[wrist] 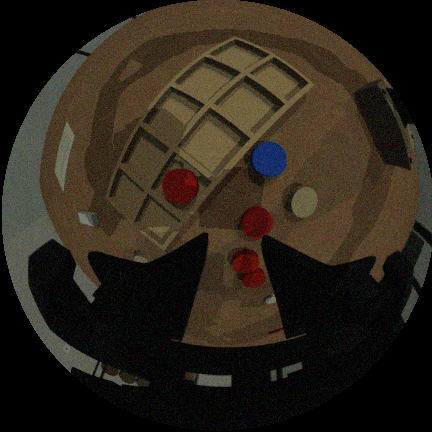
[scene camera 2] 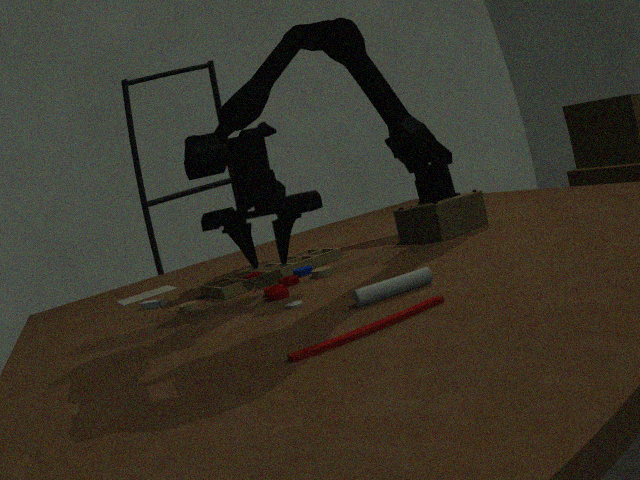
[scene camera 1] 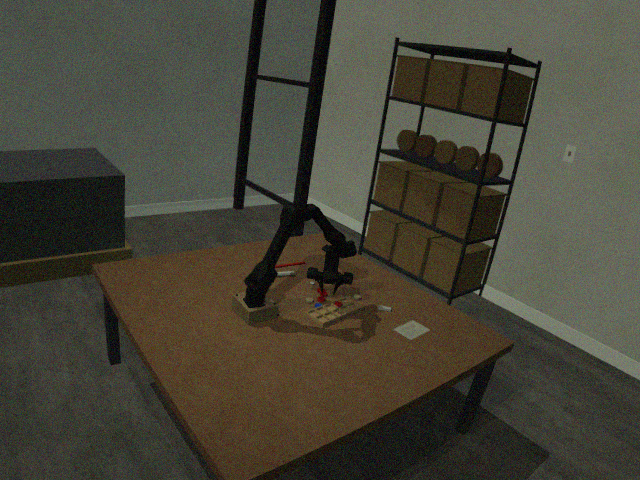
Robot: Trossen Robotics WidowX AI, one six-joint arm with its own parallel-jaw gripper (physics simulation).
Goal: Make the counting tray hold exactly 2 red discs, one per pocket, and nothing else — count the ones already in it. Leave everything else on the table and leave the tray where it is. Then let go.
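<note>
The tan counting tray (scene camera 1: 331, 322) (scene camera 2: 219, 293) (wrist: 210, 142) has two rows of pockets. One red disc (scene camera 1: 338, 304) (scene camera 2: 252, 274) (wrist: 180, 186) lies in the second pocket from one end, in the row nearer the loose discs; the other pockets look empty. Outside the tray lie a single red disc (scene camera 2: 290, 280) (wrist: 257, 222) and two more red discs, an upper one (wrist: 245, 261) and a lower one (wrist: 253, 277), overlapping in the wrist view. A blue disc (scene camera 1: 317, 305) (scene camera 2: 302, 271) (wrist: 269, 159) lies beside the tray. My gripper (scene camera 1: 329, 292) (scene camera 2: 269, 265) (wrist: 234, 238) is open and empty, above the tray's disc side.
A cream disc (scene camera 1: 310, 299) (scene camera 2: 321, 272) (wrist: 304, 202) lies near the blue one, another cream disc (scene camera 2: 191, 306) past the tray's end. A white block (scene camera 1: 384, 308) (scene camera 2: 153, 304) (wrist: 89, 219), a paper sheet (scene camera 1: 412, 329), a white cylinder (scene camera 2: 392, 285) and a red rod (scene camera 2: 367, 329) lie around.
</note>
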